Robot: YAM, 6 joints.
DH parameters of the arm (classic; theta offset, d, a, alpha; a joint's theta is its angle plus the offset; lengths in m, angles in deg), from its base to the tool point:
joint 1: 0 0.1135 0.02 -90
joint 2: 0 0 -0.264 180
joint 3: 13.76 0 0.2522 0
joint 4: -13.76 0 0.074 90
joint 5: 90 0 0 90
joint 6: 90 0.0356 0 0
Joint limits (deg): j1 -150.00..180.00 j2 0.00..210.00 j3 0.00..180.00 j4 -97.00..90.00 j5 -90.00..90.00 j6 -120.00..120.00
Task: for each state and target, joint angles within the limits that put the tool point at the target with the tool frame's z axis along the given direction. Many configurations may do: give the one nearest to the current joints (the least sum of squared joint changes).
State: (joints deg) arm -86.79 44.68 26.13 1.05 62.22 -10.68
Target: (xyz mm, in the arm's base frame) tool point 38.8 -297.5 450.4 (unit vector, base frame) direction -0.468 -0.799 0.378
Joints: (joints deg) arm -78.35 76.76 70.02 35.52 38.28 -10.68
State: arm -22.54 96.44 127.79 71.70 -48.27 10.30
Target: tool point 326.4 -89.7 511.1 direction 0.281 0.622 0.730
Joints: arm -19.47 103.34 98.92 89.90 -42.88 10.30
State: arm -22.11 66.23 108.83 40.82 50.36 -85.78
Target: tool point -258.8 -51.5 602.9 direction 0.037 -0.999 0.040
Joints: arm 3.51 42.03 128.81 34.41 87.32 -85.78
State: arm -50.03 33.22 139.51 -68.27 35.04 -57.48
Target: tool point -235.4 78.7 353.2 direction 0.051 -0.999 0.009
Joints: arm -25.72 0.80 98.75 -96.88 61.36 -57.48
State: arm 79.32 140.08 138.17 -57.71 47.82 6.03
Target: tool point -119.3 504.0 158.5 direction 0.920 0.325 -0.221
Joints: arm 107.16 150.73 136.21 -65.44 77.04 6.03
